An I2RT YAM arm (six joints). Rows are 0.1 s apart.
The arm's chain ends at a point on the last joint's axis. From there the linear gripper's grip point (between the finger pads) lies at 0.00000 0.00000 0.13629 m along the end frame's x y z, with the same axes.
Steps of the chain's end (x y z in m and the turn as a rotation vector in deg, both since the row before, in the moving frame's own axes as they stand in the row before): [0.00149 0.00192 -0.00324 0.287 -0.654 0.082]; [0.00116 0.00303 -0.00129 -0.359 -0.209 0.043]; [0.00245 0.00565 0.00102 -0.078 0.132 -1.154]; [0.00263 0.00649 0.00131 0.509 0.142 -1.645]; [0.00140 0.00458 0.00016 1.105 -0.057 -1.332]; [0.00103 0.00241 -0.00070 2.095 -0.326 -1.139]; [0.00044 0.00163 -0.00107 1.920 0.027 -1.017]
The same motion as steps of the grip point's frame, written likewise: [-0.00007 0.00124 -0.00325 0.287 -0.654 0.082]; [0.00066 0.00388 -0.00129 -0.359 -0.209 0.043]; [0.00277 0.00583 0.00102 -0.078 0.132 -1.154]; [0.00295 0.00527 0.00130 0.509 0.142 -1.645]; [0.00123 0.00195 0.00013 1.105 -0.057 -1.332]; [0.00021 -0.00256 -0.00079 2.095 -0.326 -1.139]; [0.00046 -0.00294 -0.00115 1.920 0.027 -1.017]
